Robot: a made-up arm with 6 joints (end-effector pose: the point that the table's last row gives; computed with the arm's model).
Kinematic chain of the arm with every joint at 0, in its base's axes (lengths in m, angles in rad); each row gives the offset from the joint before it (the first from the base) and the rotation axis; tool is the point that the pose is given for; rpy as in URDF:
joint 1: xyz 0 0 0.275 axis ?
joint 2: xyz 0 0 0 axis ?
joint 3: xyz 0.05 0 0.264 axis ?
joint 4: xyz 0.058 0 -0.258 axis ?
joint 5: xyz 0 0 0 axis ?
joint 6: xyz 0.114 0 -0.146 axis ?
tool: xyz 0 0 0 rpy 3.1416 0 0
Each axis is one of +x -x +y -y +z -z.
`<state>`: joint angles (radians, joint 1 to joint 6).
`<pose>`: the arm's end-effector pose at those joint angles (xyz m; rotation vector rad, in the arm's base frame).
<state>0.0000 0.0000 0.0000 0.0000 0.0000 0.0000</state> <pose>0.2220 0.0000 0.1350 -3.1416 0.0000 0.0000</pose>
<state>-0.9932 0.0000 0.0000 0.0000 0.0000 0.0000</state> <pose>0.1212 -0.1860 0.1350 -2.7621 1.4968 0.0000</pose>
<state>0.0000 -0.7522 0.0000 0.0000 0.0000 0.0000</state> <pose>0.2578 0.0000 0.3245 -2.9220 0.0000 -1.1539</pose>
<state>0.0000 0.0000 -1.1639 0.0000 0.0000 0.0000</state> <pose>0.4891 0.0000 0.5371 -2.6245 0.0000 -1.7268</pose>
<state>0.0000 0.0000 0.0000 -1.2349 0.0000 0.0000</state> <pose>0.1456 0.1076 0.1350 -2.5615 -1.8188 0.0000</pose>
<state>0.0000 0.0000 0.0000 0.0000 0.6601 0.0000</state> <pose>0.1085 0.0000 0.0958 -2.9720 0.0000 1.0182</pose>
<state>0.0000 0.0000 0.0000 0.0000 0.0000 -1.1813</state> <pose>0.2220 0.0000 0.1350 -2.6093 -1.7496 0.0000</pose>
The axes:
joint 1: +z
joint 2: +y
joint 3: +y
joint 4: -z
joint 5: +y
joint 6: -z

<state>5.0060 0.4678 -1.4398 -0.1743 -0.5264 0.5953</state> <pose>0.1911 -0.5292 0.4916 1.3671 -1.4662 1.7279</pose>
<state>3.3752 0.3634 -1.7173 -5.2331 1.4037 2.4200</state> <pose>-0.4858 -0.2271 0.4150 1.9792 0.7619 -0.2387</pose>
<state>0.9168 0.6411 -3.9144 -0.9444 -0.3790 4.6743</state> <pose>-0.1020 0.0799 0.7852 -0.2692 -0.4368 1.4551</pose>
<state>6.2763 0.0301 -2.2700 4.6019 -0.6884 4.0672</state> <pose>0.2695 0.1778 0.7523 -0.9418 0.6428 -0.3689</pose>
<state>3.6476 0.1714 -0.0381 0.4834 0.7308 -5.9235</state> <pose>-0.0688 -0.0448 0.0815 0.4144 2.2683 0.2698</pose>
